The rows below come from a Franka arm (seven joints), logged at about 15 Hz.
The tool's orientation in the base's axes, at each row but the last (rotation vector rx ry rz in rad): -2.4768 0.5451 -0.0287; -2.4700 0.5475 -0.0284; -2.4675 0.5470 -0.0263; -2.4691 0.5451 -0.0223; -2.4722 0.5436 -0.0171; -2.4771 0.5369 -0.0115; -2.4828 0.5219 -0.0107; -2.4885 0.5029 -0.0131; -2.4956 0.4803 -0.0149; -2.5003 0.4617 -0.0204; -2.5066 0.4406 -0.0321; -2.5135 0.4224 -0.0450; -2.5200 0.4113 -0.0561
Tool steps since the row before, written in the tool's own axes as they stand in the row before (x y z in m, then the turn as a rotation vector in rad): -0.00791 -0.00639 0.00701 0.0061 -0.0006 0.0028; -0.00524 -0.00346 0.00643 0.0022 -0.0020 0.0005; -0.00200 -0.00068 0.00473 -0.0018 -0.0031 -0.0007; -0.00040 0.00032 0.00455 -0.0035 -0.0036 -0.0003; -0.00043 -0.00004 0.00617 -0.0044 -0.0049 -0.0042; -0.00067 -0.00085 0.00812 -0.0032 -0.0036 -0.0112; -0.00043 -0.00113 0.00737 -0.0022 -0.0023 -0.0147; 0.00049 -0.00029 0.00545 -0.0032 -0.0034 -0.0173; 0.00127 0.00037 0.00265 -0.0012 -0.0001 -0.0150; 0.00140 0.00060 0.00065 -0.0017 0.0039 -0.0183; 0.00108 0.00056 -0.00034 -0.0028 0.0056 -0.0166; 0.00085 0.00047 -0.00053 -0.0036 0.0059 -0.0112; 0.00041 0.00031 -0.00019 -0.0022 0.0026 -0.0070
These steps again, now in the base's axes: -0.00384 0.01166 -0.00138 0.0062 -0.0004 -0.0026; -0.00256 0.00816 -0.00276 0.0028 0.0009 0.0005; -0.00090 0.00392 -0.00327 -0.0006 0.0026 0.0025; 0.00015 0.00246 -0.00386 -0.0019 0.0038 0.0027; 0.00045 0.00363 -0.00499 -0.0027 0.0030 0.0067; 0.00075 0.00540 -0.00612 -0.0030 -0.0023 0.0116; 0.00093 0.00509 -0.00539 -0.0030 -0.0056 0.0136; 0.00122 0.00306 -0.00438 -0.0039 -0.0059 0.0165; 0.00137 0.00075 -0.00251 -0.0028 -0.0078 0.0125; 0.00120 -0.00056 -0.00099 -0.0050 -0.0125 0.0131; 0.00081 -0.00096 -0.00011 -0.0063 -0.0125 0.0108; 0.00061 -0.00092 0.00013 -0.0065 -0.0096 0.0062; 0.00028 -0.00047 -0.00003 -0.0037 -0.0052 0.0045
